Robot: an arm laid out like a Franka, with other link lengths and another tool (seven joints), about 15 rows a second.
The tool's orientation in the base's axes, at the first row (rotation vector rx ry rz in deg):
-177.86, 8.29, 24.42
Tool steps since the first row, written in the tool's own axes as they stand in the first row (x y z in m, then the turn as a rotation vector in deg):
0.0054, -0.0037, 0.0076, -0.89, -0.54, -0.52
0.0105, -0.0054, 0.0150, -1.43, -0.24, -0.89
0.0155, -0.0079, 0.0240, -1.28, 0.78, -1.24
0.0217, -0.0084, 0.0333, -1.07, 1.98, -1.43
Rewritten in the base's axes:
0.0035, 0.0033, -0.0088, -0.66, 0.61, 0.74
0.0065, 0.0047, -0.0173, -1.11, 0.35, 1.24
0.0091, 0.0069, -0.0273, -0.97, -0.68, 1.54
0.0126, 0.0070, -0.0380, -0.82, -1.90, 1.68

